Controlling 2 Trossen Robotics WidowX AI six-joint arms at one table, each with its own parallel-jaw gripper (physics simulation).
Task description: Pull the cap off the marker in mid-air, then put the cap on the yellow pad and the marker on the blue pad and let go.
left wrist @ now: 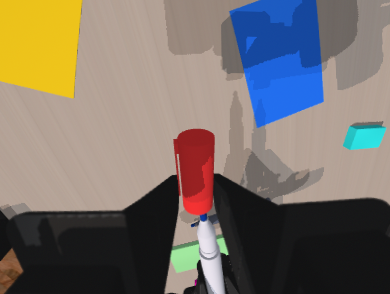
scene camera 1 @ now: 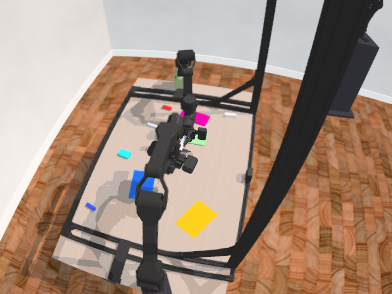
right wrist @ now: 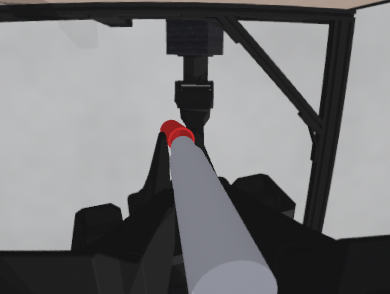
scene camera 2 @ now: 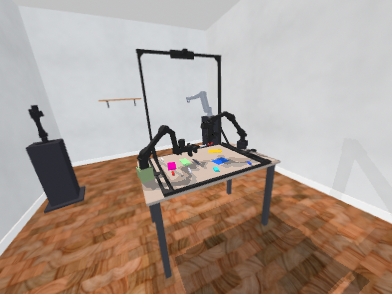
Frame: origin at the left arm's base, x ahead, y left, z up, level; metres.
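Seen in the pictures: left gripper, fingertip midpoint: [left wrist: 195, 181] [right wrist: 178, 131] [scene camera 2: 209, 144]; right gripper, fingertip midpoint: [left wrist: 212, 274] [scene camera 1: 181, 145] [right wrist: 199, 198] [scene camera 2: 199, 146]; left arm's base at its link origin: [scene camera 1: 153, 284] [right wrist: 195, 54] [scene camera 2: 242, 140]; right arm's base at its link origin: [scene camera 2: 144, 167].
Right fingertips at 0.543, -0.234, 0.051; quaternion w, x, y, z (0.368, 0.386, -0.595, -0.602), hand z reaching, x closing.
Observation:
Offsets run from my right fingertips to a thing's top centre, as dx, dy, dz. "pt": to the spot under its first point.
My left gripper [left wrist: 195, 181] is shut on the red cap {-0.101, +0.060, +0.019} [left wrist: 196, 170] [right wrist: 170, 127], above the table. My right gripper [right wrist: 199, 198] is shut on the white marker {-0.010, +0.007, +0.006} [left wrist: 210, 252] [right wrist: 215, 220], in the air beside it. In the left wrist view the marker's narrow nose and blue tip {pt -0.066, +0.040, +0.002} [left wrist: 203, 217] show at the cap's open end, with the marker's body clear of the cap; whether the tip is still slightly inside cannot be told. The yellow pad {-0.282, +0.009, -0.138} [scene camera 1: 196, 219] [scene camera 2: 215, 151] [left wrist: 37, 45] and the blue pad {-0.064, +0.201, -0.138} [scene camera 1: 140, 179] [scene camera 2: 220, 161] [left wrist: 287, 90] lie flat on the table.
A cyan block {+0.126, +0.262, -0.124} [scene camera 1: 124, 153] [left wrist: 365, 137] lies beside the blue pad. A green pad {+0.146, -0.080, -0.131} [scene camera 1: 200, 141] [left wrist: 185, 257] lies below the grippers, with a magenta pad {+0.280, -0.130, -0.131} [scene camera 1: 201, 118] farther up. Small red {+0.384, -0.002, -0.118} [scene camera 1: 167, 107], white {+0.237, -0.320, -0.117} [scene camera 1: 230, 115] and blue {-0.134, +0.459, -0.118} [scene camera 1: 90, 206] pieces lie near the edges.

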